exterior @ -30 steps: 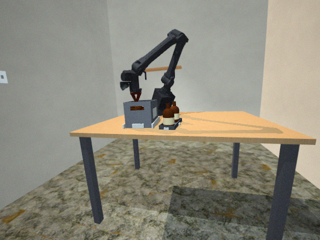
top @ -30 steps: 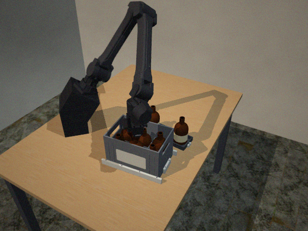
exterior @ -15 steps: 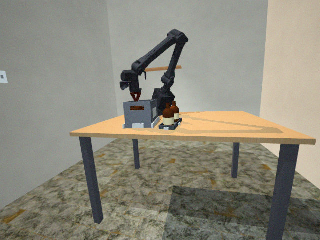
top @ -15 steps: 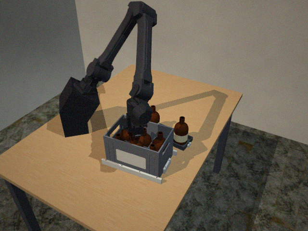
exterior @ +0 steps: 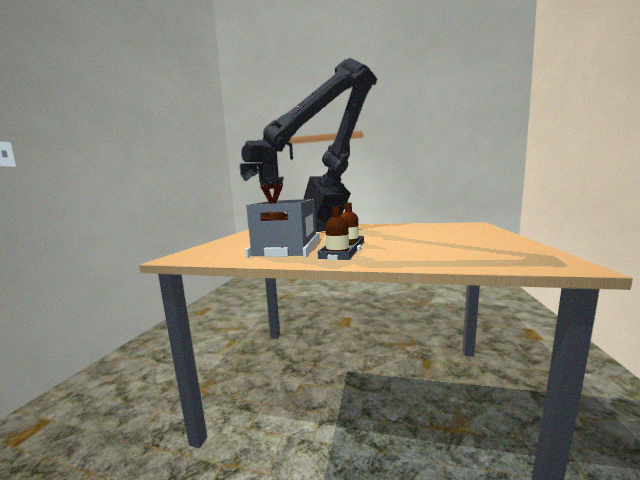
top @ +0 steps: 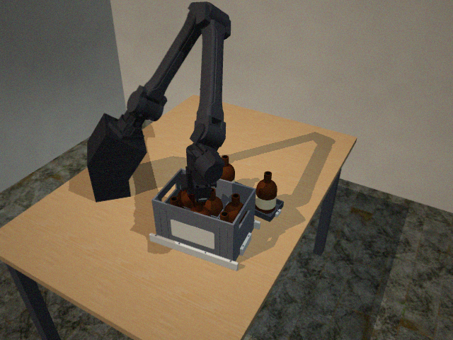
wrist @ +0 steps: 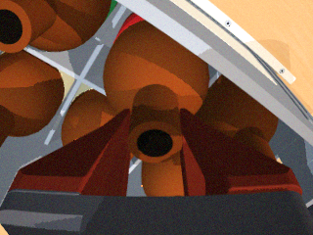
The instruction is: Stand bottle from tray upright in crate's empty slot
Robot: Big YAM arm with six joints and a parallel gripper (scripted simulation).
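The grey crate lies 9 cm below my hand, 4 cm to the left of it and 2 cm behind it. Also, from my hand: dark tray 26 cm to the left, 16 cm below, 4 cm behind.
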